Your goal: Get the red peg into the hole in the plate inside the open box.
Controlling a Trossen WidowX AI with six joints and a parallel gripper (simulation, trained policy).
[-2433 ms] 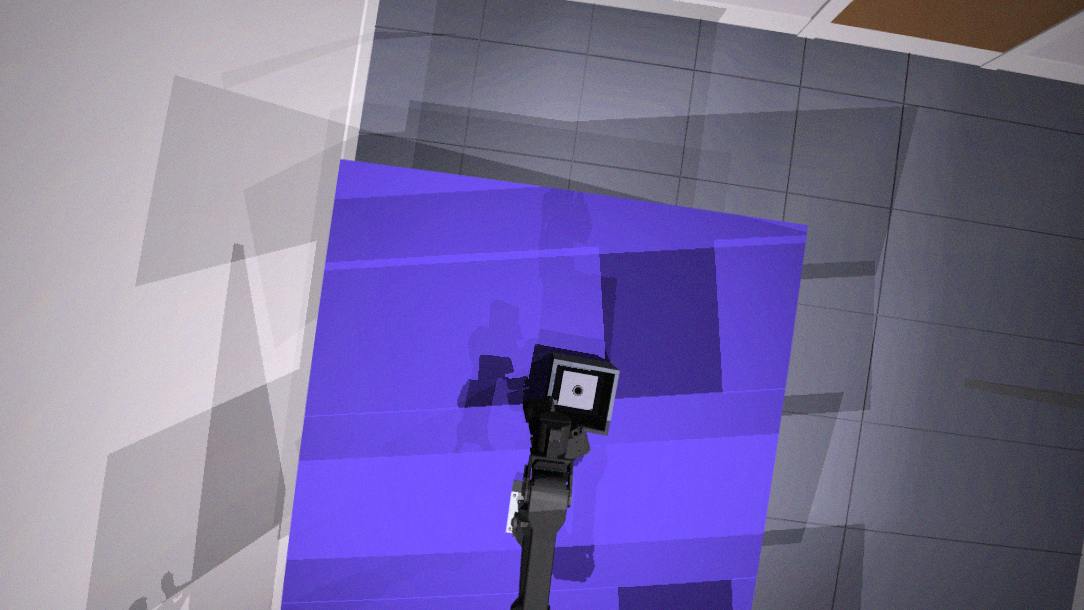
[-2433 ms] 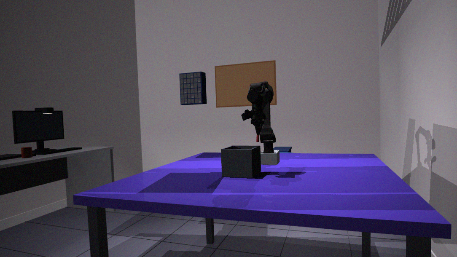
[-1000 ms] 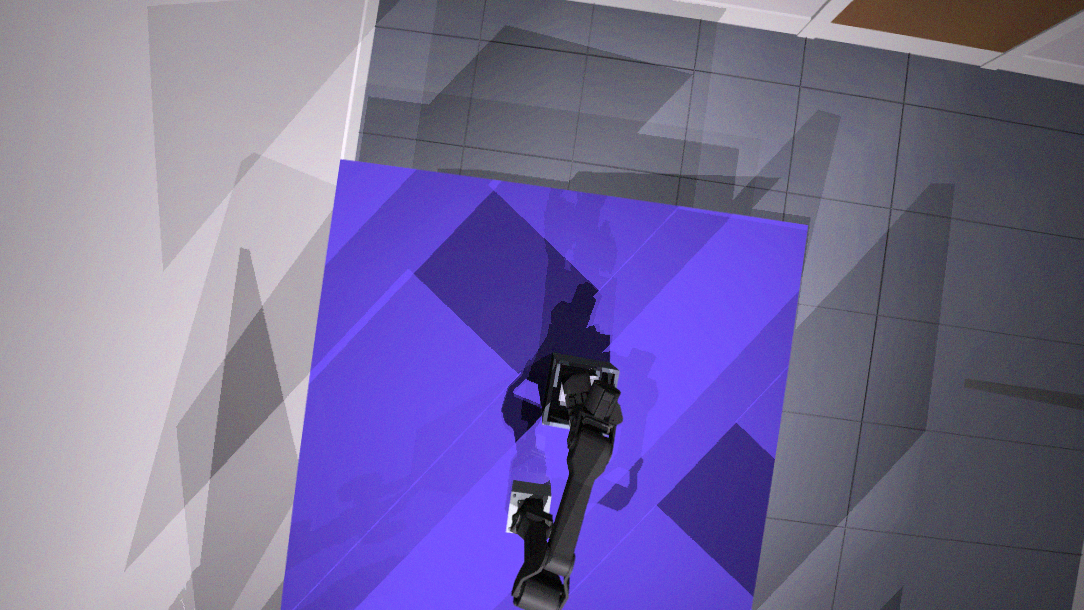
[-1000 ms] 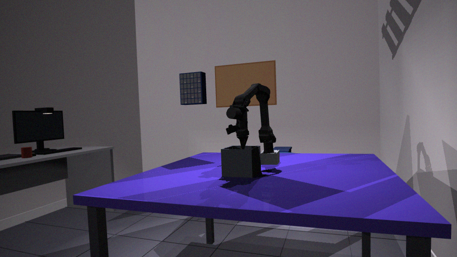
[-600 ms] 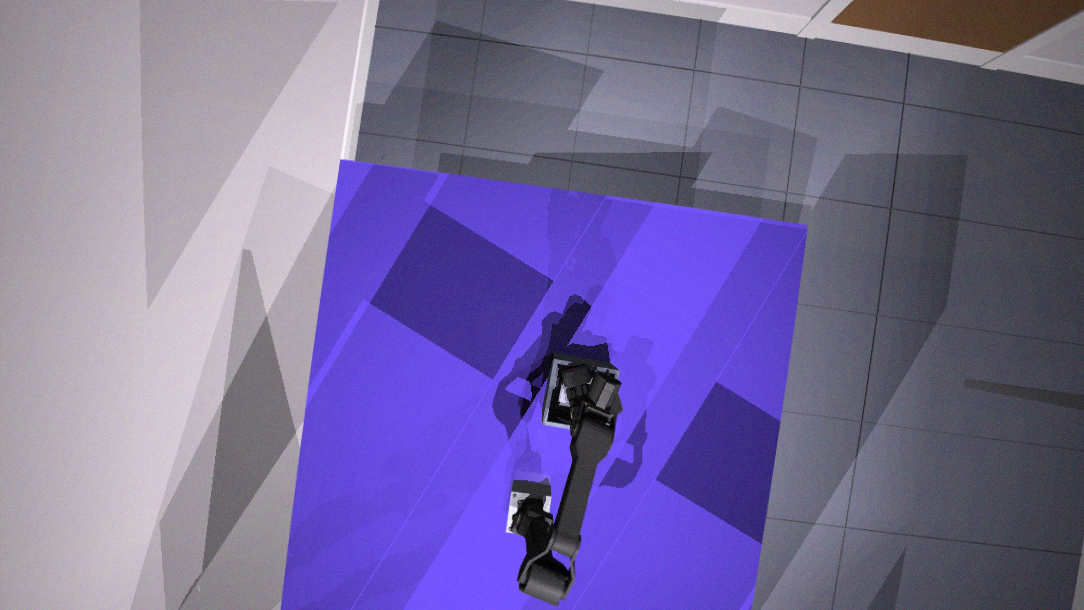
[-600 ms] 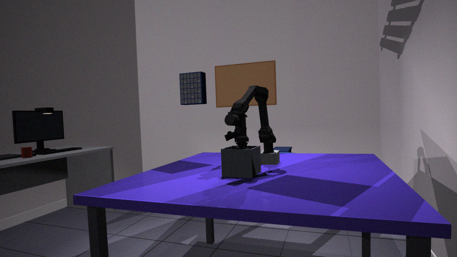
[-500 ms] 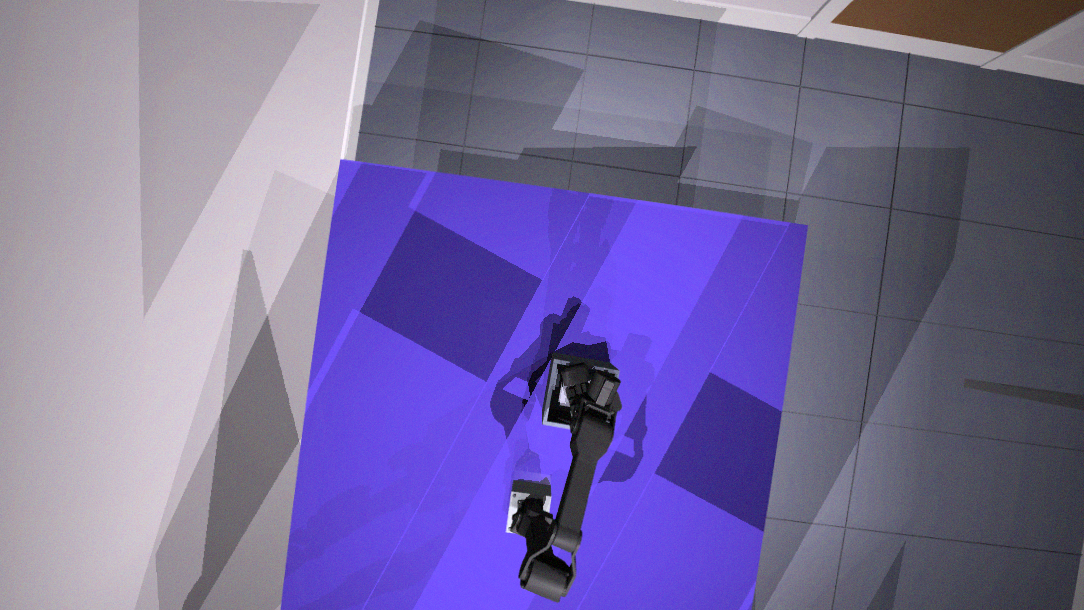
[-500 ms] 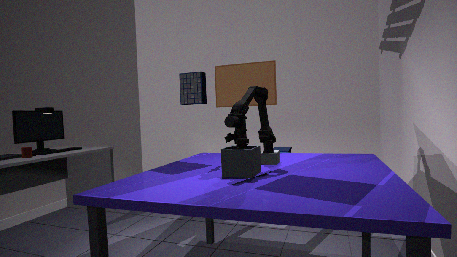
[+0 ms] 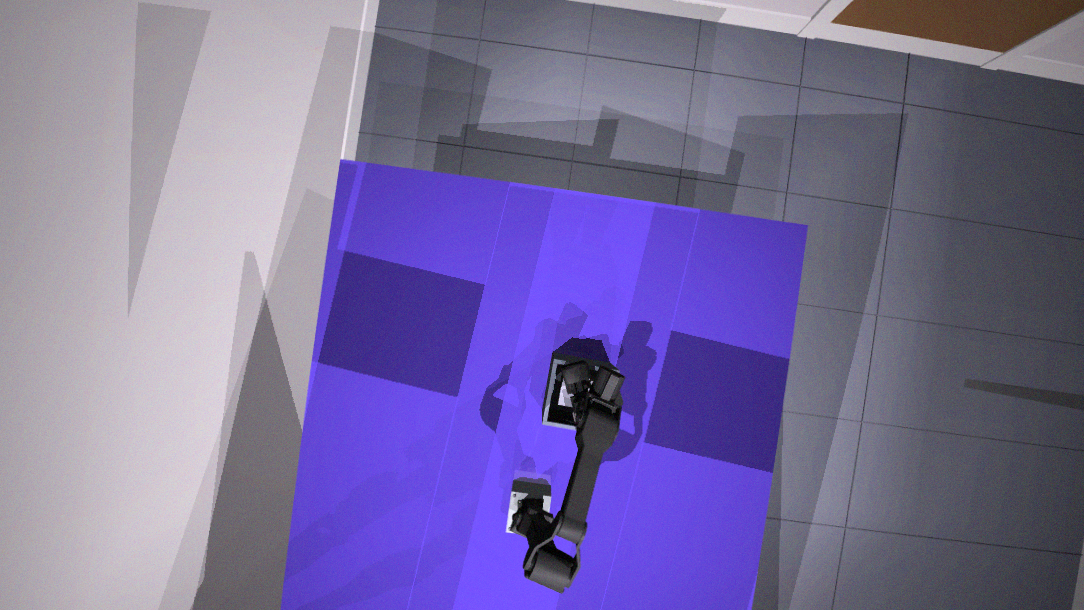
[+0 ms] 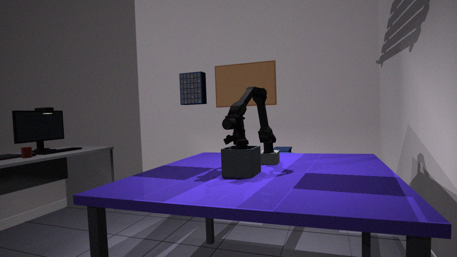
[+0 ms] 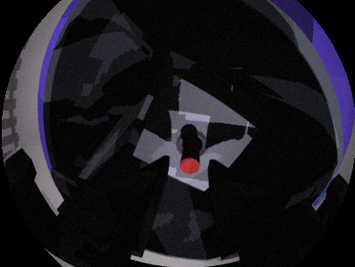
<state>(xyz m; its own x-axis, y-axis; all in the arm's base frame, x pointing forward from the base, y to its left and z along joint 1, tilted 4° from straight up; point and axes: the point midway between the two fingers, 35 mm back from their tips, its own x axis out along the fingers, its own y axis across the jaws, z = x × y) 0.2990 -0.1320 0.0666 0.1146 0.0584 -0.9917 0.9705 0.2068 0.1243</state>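
Now: gripper tip 30 mm above the red peg. From my gripper tip the other things lie so: plate 30 mm below.
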